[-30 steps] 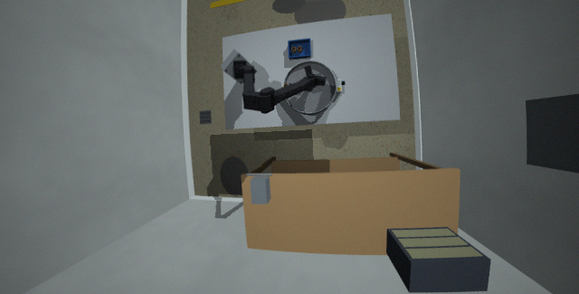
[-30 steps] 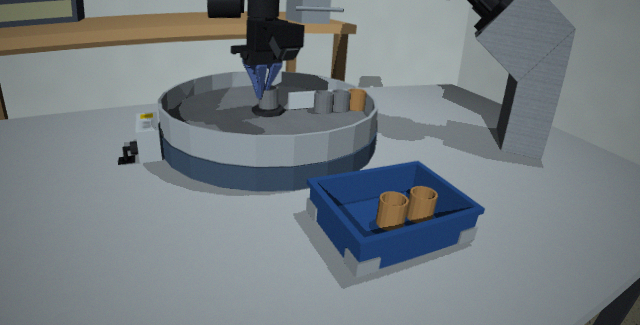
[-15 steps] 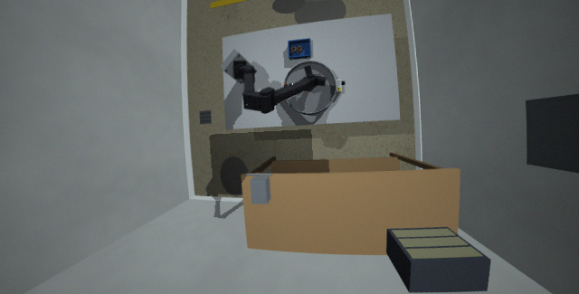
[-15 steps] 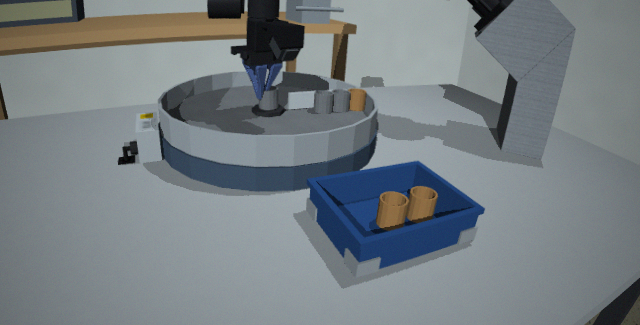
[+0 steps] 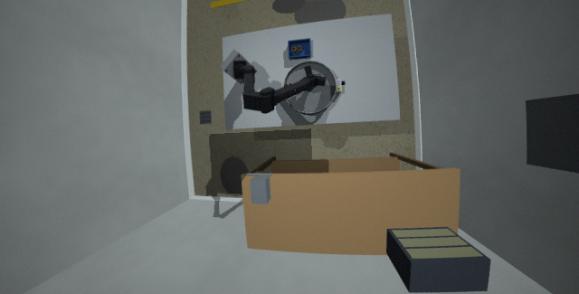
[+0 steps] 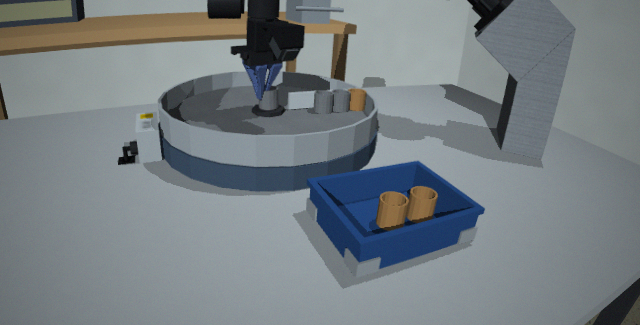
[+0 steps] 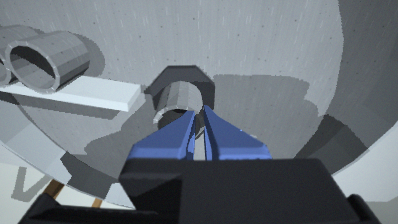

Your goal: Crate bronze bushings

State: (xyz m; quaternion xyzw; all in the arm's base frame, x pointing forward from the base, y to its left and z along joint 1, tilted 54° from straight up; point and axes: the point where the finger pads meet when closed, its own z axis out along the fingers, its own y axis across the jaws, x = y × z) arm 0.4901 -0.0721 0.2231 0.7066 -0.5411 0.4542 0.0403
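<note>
Right now my hand is 20 mm past the turning table and 40 mm above it. The rest, counted from my hand: crate: 10 mm behind, 350 mm to the left, 70 mm below.
</note>
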